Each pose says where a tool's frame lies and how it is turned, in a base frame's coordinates. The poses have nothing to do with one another.
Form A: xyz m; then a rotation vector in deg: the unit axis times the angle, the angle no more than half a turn.
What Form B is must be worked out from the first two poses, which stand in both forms.
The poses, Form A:
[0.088 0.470 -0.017 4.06 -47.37 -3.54]
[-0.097 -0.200 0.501 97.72 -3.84 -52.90]
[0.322 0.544 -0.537 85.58 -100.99 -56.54]
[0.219 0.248 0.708 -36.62 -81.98 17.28]
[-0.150 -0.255 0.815 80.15 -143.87 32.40]
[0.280 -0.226 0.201 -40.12 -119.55 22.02]
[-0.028 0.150 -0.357 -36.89 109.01 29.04]
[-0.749 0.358 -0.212 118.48 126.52 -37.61]
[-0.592 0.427 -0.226 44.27 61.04 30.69]
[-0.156 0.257 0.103 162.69 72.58 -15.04]
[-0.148 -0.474 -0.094 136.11 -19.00 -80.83]
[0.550 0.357 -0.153 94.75 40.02 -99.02]
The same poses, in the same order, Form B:
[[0.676 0.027 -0.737 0.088], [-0.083 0.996 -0.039 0.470], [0.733 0.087 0.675 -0.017], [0 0 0 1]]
[[0.690 0.402 -0.601 -0.097], [-0.485 -0.360 -0.797 -0.200], [-0.537 0.842 -0.053 0.501], [0 0 0 1]]
[[-0.169 -0.523 -0.835 0.322], [-0.986 0.082 0.148 0.544], [-0.009 0.848 -0.529 -0.537], [0 0 0 1]]
[[0.139 0.179 -0.974 0.219], [0.557 0.799 0.227 0.248], [0.819 -0.574 0.012 0.708], [0 0 0 1]]
[[-0.527 -0.850 0.002 -0.150], [-0.769 0.475 -0.428 -0.255], [0.363 -0.227 -0.904 0.815], [0 0 0 1]]
[[-0.457 0.337 -0.823 0.280], [0.608 0.793 -0.013 -0.226], [0.649 -0.507 -0.568 0.201], [0 0 0 1]]
[[-0.337 -0.637 0.693 -0.028], [-0.208 0.768 0.605 0.150], [-0.918 0.060 -0.391 -0.357], [0 0 0 1]]
[[-0.107 0.962 -0.250 -0.749], [0.943 0.018 -0.333 0.358], [-0.316 -0.272 -0.909 -0.212], [0 0 0 1]]
[[0.401 -0.026 0.916 -0.592], [0.720 0.628 -0.297 0.427], [-0.567 0.778 0.270 -0.226], [0 0 0 1]]
[[0.656 0.741 -0.144 -0.156], [0.737 -0.670 -0.088 0.257], [-0.162 -0.049 -0.986 0.103], [0 0 0 1]]
[[0.475 -0.019 -0.880 -0.148], [-0.375 -0.909 -0.183 -0.474], [-0.796 0.417 -0.439 -0.094], [0 0 0 1]]
[[-0.005 0.754 -0.657 0.550], [-0.085 -0.655 -0.751 0.357], [-0.996 0.052 0.068 -0.153], [0 0 0 1]]

